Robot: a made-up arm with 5 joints. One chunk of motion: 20 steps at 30 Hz.
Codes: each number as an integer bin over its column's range. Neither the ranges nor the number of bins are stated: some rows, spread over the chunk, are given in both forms.
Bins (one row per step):
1: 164 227 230 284 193 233
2: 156 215 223 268 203 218
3: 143 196 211 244 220 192
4: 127 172 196 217 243 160
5: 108 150 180 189 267 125
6: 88 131 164 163 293 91
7: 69 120 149 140 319 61
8: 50 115 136 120 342 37
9: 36 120 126 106 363 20
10: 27 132 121 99 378 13
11: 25 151 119 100 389 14
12: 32 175 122 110 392 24
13: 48 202 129 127 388 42
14: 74 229 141 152 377 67
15: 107 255 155 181 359 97
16: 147 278 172 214 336 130
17: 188 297 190 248 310 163
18: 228 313 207 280 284 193
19: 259 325 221 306 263 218
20: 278 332 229 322 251 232
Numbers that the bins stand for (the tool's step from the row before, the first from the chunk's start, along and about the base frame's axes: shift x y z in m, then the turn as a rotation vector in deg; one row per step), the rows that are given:
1: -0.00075 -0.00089 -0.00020 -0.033 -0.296 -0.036
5: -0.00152 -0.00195 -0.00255 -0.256 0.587 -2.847
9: -0.00251 -0.00236 -0.00508 -0.451 1.733 -5.579
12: -0.00256 -0.00160 -0.00527 -0.442 2.079 -5.475
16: -0.00099 -0.00019 -0.00292 -0.197 1.411 -2.716
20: 0.00081 0.00055 -0.00024 0.056 0.396 -0.062
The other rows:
2: -0.00086 -0.00105 -0.00053 -0.071 -0.177 -0.426
3: -0.00104 -0.00132 -0.00109 -0.127 0.026 -1.103
4: -0.00126 -0.00164 -0.00179 -0.190 0.301 -1.936
6: -0.00179 -0.00221 -0.00330 -0.317 0.898 -3.732
7: -0.00205 -0.00236 -0.00400 -0.371 1.208 -4.512
8: -0.00232 -0.00242 -0.00461 -0.418 1.483 -5.137
10: -0.00263 -0.00219 -0.00532 -0.468 1.912 -5.762
11: -0.00266 -0.00193 -0.00541 -0.465 2.044 -5.736
13: -0.00234 -0.00123 -0.00494 -0.402 2.032 -5.007
14: -0.00199 -0.00086 -0.00438 -0.343 1.900 -4.356
15: -0.00153 -0.00051 -0.00372 -0.275 1.686 -3.575
17: -0.00042 0.00007 -0.00208 -0.118 1.101 -1.858
18: 0.00012 0.00029 -0.00128 -0.042 0.790 -1.077
19: 0.00055 0.00045 -0.00062 0.019 0.540 -0.426

